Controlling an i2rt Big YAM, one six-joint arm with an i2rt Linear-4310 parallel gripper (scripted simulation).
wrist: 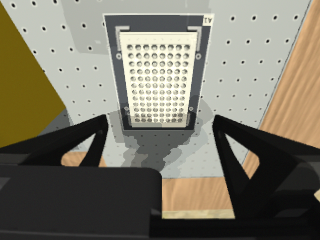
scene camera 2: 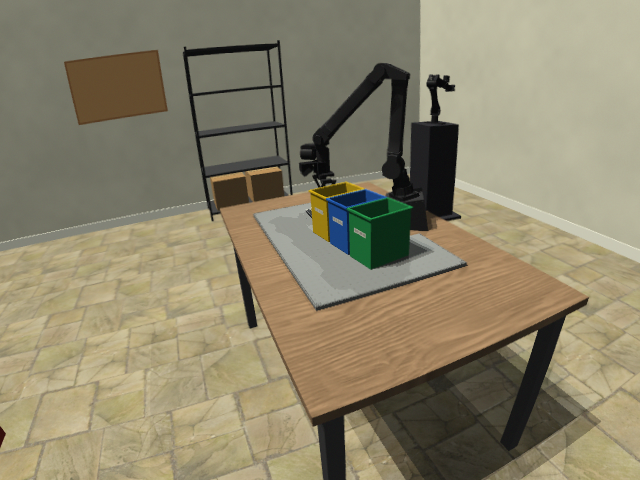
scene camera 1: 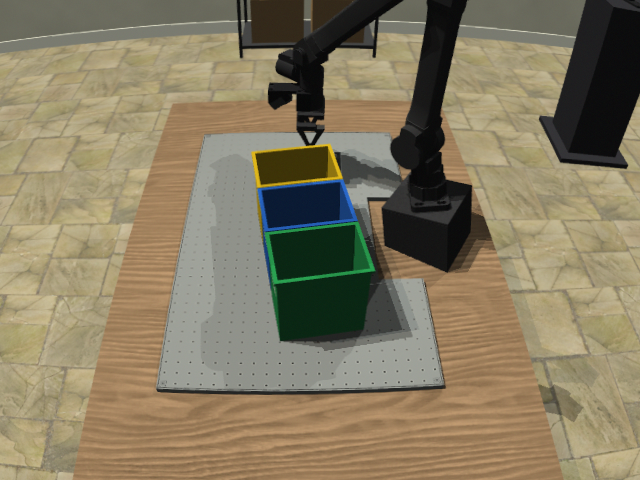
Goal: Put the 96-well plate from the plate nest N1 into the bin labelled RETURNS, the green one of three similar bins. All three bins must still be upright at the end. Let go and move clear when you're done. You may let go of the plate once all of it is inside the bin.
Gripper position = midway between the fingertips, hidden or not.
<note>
I see my gripper (scene camera 1: 310, 137), a green returns bin (scene camera 1: 322, 274), a blue bin (scene camera 2: 338, 214), a yellow bin (scene camera 1: 303, 163), a cream 96-well plate (wrist: 158, 66) and a dark plate nest (wrist: 138, 23).
The green returns bin also shows in scene camera 2 (scene camera 2: 375, 241). The yellow bin shows as well in scene camera 2 (scene camera 2: 320, 215). My gripper is seen too in the wrist view (wrist: 160, 120). The wrist view misses the green returns bin: it is out of frame. The wrist view misses the blue bin: it is out of frame.
</note>
